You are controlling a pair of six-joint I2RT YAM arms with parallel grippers.
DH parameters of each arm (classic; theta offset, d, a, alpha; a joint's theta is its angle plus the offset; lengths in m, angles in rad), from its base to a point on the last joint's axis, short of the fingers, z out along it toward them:
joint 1: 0 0.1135 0.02 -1.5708
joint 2: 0 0 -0.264 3.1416
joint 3: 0.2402 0 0.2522 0
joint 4: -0.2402 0 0.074 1.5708
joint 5: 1.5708 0 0 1.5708
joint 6: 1.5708 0.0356 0 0
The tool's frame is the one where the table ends.
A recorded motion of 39 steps. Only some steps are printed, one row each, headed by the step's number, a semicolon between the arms.
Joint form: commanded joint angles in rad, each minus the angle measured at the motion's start. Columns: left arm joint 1, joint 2, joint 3, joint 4, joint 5, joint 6; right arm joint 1, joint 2, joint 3, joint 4, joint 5, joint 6.
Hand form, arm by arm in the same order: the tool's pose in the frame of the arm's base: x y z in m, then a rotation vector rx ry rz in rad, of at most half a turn. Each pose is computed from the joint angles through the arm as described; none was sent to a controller.
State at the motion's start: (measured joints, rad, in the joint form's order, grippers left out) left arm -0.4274 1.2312 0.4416 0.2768 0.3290 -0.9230; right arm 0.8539 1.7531 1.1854 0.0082 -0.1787 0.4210
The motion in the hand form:
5: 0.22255 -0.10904 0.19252 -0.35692 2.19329 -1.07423; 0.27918 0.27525 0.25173 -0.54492 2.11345 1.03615
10: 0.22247 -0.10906 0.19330 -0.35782 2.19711 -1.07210; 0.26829 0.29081 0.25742 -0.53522 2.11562 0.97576
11: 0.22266 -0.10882 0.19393 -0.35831 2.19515 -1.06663; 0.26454 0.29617 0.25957 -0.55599 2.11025 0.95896
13: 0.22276 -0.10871 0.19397 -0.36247 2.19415 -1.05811; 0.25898 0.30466 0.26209 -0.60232 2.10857 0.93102
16: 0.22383 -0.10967 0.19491 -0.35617 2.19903 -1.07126; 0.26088 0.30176 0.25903 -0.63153 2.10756 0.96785
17: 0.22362 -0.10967 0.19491 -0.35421 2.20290 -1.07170; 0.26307 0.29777 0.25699 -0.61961 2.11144 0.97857
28: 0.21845 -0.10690 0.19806 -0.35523 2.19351 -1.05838; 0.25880 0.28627 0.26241 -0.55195 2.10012 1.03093
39: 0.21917 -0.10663 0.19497 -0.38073 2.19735 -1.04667; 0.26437 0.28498 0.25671 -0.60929 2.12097 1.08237
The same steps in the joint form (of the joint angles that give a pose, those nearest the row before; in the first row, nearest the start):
5: 0.0119 -0.0112 0.0474 -0.0267 -0.0463 0.0127; -0.1036 -0.0504 -0.0252 0.0692 -0.1352 0.0192
10: 0.0117 -0.0136 0.0512 -0.0368 -0.0467 0.0132; -0.0478 -0.0459 0.0072 0.0359 -0.0400 0.0240
11: 0.0123 -0.0152 0.0531 -0.0399 -0.0508 0.0156; -0.0300 -0.0430 0.0208 0.0222 -0.0215 0.0103
13: 0.0117 -0.0154 0.0539 -0.0424 -0.0588 0.0164; -0.0035 -0.0344 0.0474 -0.0109 -0.0010 -0.0190
16: 0.0117 -0.0103 0.0611 -0.0451 -0.0458 0.0149; -0.0163 -0.0337 0.0353 0.0011 -0.0512 -0.0273
17: 0.0117 -0.0111 0.0619 -0.0499 -0.0432 0.0162; -0.0282 -0.0372 0.0221 0.0121 -0.0641 -0.0198
28: 0.0117 -0.0493 0.0520 -0.0731 -0.0565 0.0211; -0.0414 -0.0878 -0.0286 0.0515 -0.0764 0.0382
39: 0.0119 -0.0394 0.0477 -0.0674 -0.0712 0.0096; -0.0615 -0.0664 -0.0195 0.0378 -0.1613 0.0207

